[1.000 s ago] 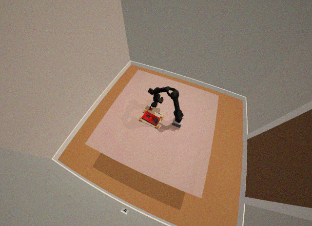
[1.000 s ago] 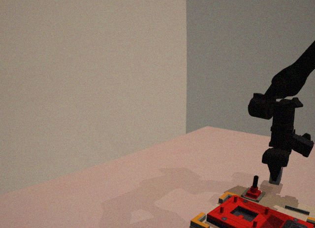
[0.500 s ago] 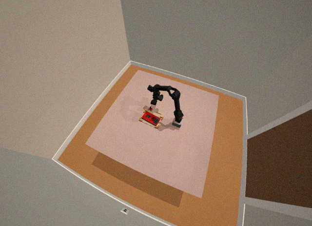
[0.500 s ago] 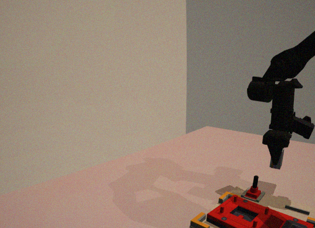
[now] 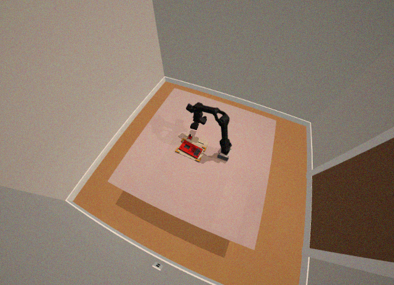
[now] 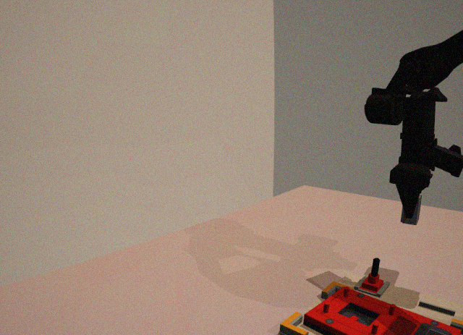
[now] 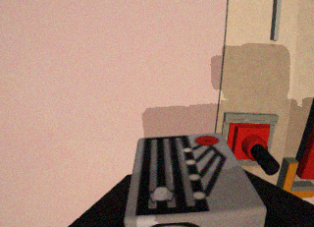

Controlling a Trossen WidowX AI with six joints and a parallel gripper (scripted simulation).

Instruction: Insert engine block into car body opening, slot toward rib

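My gripper tip is now 9 cm above the black upright peg, 8 cm to the right of it and 2 cm short of it. Also, from my gripper tip: grey engine block 1 cm above.
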